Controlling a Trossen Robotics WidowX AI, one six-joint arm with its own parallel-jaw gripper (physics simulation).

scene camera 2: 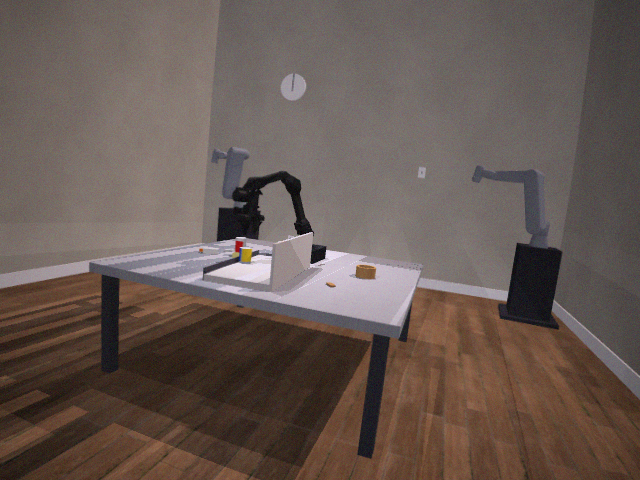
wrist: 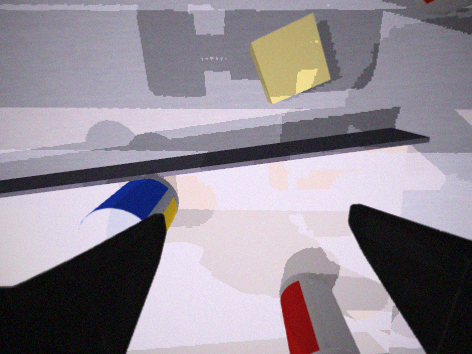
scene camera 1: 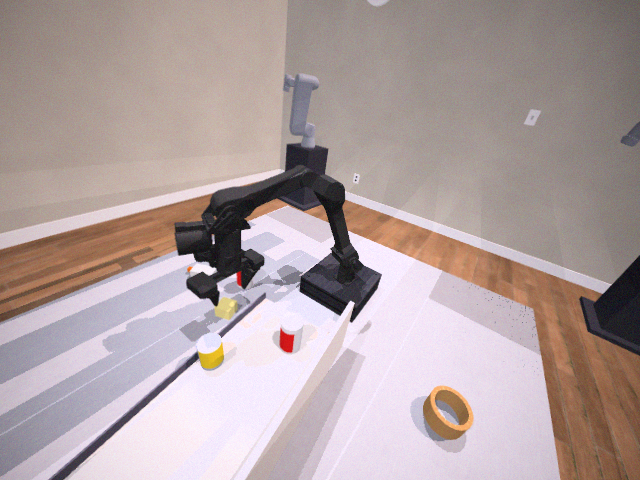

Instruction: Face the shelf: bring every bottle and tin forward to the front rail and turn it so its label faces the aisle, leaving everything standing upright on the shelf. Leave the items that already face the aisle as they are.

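Places are measured from the arm's base along level axes (x back, y right, z up), in centimetres.
Pixels of known places: gripper, fingertip midpoint: (scene camera 2: 249, 235) (wrist: 256, 217) (scene camera 1: 230, 296); arm's base, origin of the base link: (scene camera 1: 345, 277).
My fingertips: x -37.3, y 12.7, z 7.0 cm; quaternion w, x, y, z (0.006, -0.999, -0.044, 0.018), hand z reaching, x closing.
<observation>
For each thing: its top centre in the pictures, then the offset to it from my fingertips. "spot": a spot on its surface instead.
- pale top, surface spot: (wrist: 135, 196) spot: dx -8.7, dy -2.5, dz -6.9 cm
- tin, middle of its top: (scene camera 1: 292, 321) dx +7.2, dy -15.8, dz -1.9 cm
- red-and-white item, surface spot: (scene camera 1: 239, 278) (scene camera 2: 238, 248) spot: dx +12.2, dy +14.2, dz -9.9 cm
- yellow block, middle of its top: (wrist: 291, 61) (scene camera 1: 225, 303) dx +2.7, dy +7.7, dz -10.5 cm
- orange ring, middle of its top: (scene camera 1: 451, 406) (scene camera 2: 366, 266) dx +20.5, dy -54.9, dz -9.3 cm
- small orange piece, middle of its top: (scene camera 2: 331, 283) dx -9.3, dy -48.9, dz -13.5 cm
A tin with blue and yellow sides and a pale top (scene camera 1: 210, 352) (scene camera 2: 245, 255) (wrist: 135, 196) stands upright close behind the dark front rail (scene camera 1: 155, 391) (wrist: 300, 146); blue faces the rail. A red-and-white bottle or tin (scene camera 1: 290, 336) (wrist: 322, 315) stands upright farther back on the shelf (scene camera 1: 170, 428) (scene camera 2: 235, 274); its red patch faces sideways, left in the wrist view, where its lower part is cut off. Another red-and-white item (scene camera 1: 239, 278) (scene camera 2: 240, 244) is beyond the rail, partly behind my gripper (scene camera 1: 230, 294) (wrist: 257, 212). My gripper is open and empty above the rail area.
A yellow block (scene camera 1: 226, 308) (wrist: 292, 59) lies outside the rail. The shelf's upright back panel (scene camera 1: 334, 343) (scene camera 2: 292, 261) runs along its rear. An orange ring (scene camera 1: 439, 429) (scene camera 2: 366, 275) and a small orange piece (scene camera 2: 330, 284) lie behind it. A white, orange-tipped object (scene camera 1: 200, 270) lies beyond my gripper.
</observation>
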